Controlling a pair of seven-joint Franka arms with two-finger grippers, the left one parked.
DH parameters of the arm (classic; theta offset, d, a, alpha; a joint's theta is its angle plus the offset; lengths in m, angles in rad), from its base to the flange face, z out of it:
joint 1: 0 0.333 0 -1.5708
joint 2: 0 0 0 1.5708
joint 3: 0 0.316 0.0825 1.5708
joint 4: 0 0 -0.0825 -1.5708
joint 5: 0 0.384 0 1.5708
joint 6: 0 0 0.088 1.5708
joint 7: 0 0.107 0 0
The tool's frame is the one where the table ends.
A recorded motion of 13 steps. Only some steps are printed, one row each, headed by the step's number.
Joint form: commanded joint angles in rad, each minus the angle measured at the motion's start. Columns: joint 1, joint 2, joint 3, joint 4, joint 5, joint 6, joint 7.
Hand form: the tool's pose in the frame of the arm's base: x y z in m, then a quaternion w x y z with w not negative. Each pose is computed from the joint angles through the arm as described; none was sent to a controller.
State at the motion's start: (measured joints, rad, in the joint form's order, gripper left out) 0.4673 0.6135 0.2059 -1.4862 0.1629 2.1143 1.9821
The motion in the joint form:
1: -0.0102 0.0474 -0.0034 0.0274 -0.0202 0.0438 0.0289
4: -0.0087 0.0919 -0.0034 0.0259 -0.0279 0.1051 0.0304
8: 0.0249 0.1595 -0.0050 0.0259 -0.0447 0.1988 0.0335
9: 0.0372 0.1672 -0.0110 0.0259 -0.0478 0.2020 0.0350
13: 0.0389 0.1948 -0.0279 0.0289 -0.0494 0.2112 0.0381
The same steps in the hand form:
1: 0.5836 0.4257 0.3068 0.05191 -0.73519 0.66646 0.11235
4: 0.5873 0.4276 0.2798 0.05888 -0.73230 0.66967 0.10865
8: 0.5781 0.4469 0.2396 0.06867 -0.73917 0.66232 0.10121
9: 0.5744 0.4509 0.2338 0.06520 -0.74193 0.65987 0.09925
13: 0.5786 0.4431 0.2147 0.05637 -0.73726 0.66642 0.09570

